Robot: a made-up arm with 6 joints. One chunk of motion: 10 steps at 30 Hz.
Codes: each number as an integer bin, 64 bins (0 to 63) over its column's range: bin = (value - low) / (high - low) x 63, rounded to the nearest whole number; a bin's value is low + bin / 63 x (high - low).
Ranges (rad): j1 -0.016..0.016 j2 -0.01..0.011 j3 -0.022..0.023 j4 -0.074..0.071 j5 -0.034..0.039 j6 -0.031..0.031
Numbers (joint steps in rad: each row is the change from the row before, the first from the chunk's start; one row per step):
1: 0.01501 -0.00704 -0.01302 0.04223 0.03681 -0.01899
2: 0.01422 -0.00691 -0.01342 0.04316 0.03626 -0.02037
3: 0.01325 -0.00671 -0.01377 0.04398 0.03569 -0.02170
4: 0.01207 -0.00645 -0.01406 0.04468 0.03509 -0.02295
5: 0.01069 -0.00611 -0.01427 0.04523 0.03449 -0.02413
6: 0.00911 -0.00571 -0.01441 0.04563 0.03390 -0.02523
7: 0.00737 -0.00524 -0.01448 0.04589 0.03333 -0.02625
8: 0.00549 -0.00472 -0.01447 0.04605 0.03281 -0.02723
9: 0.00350 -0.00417 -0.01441 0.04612 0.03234 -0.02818
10: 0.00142 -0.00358 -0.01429 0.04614 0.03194 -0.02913
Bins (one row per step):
1: 61 9 13 50 61 12
2: 59 9 12 51 61 11
3: 58 10 12 51 60 9
4: 55 11 11 52 60 8
5: 53 12 11 52 59 7
6: 49 13 11 52 59 6
7: 46 14 11 52 58 5
8: 42 16 11 52 58 4
9: 38 17 11 52 57 3
10: 34 19 11 52 57 2

